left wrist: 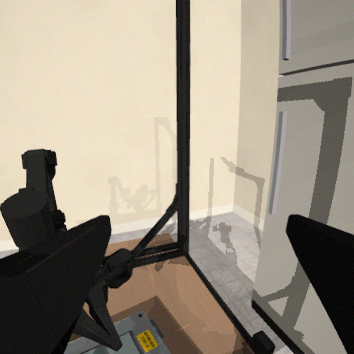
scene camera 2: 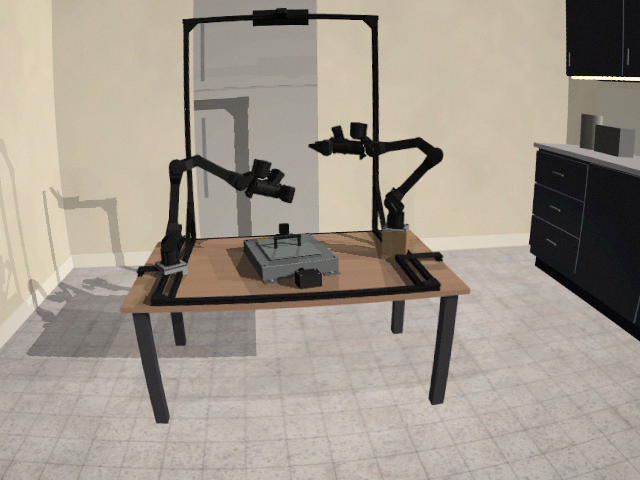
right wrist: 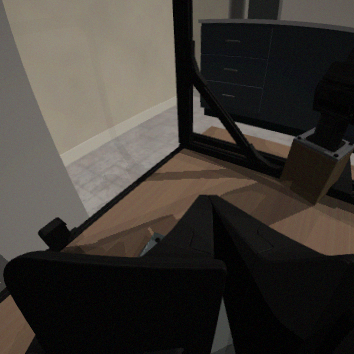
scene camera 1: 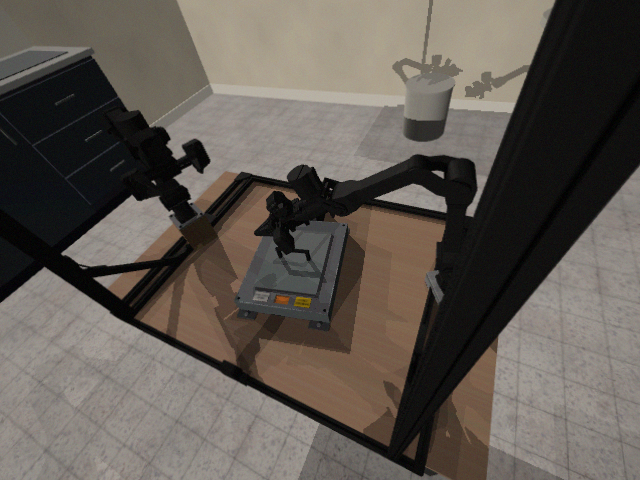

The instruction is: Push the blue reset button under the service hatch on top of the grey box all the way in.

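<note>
The grey box stands on the table. Its service hatch lies flat and closed on top, with a black handle standing up. The blue reset button does not show; the hatch covers it. My right gripper is shut and empty, well above the box, apart from the handle. My left gripper is open and empty, held high, to the left of the box in scene camera 1.
White, orange and yellow labels sit on the box's near edge in scene camera 1. A small black block stands beside the box. Black frame rails edge the wooden table, with a tall post rising from them.
</note>
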